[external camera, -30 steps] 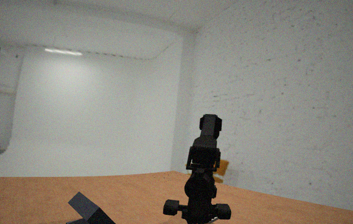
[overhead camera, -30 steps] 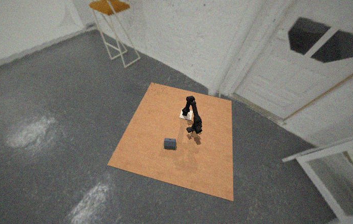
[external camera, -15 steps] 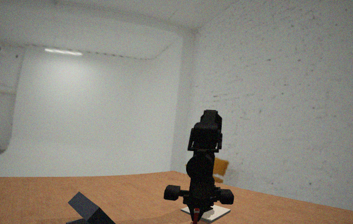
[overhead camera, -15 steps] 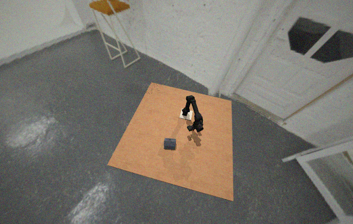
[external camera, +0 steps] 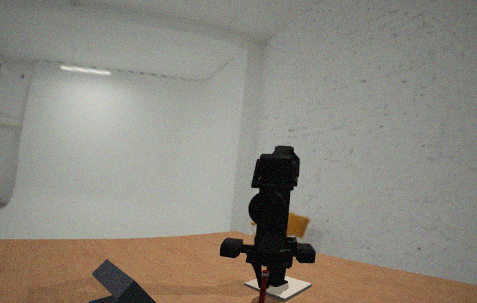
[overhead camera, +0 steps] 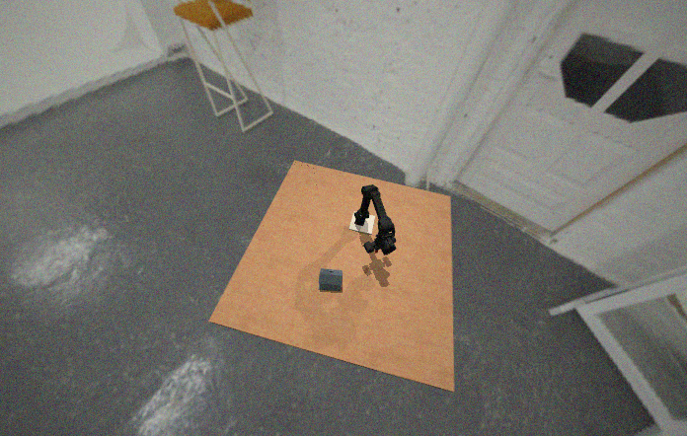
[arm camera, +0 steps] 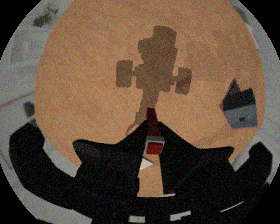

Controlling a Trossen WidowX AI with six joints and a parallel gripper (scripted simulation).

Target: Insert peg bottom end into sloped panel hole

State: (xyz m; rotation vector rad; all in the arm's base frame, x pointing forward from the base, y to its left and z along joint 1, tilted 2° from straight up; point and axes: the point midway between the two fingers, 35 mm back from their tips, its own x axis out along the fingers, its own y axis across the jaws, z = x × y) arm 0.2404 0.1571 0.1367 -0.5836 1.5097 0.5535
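The grey sloped panel is 220 mm ahead of my gripper tip, 220 mm to the right of it and 70 mm below it. Round my gripper tip: red peg 20 mm above.
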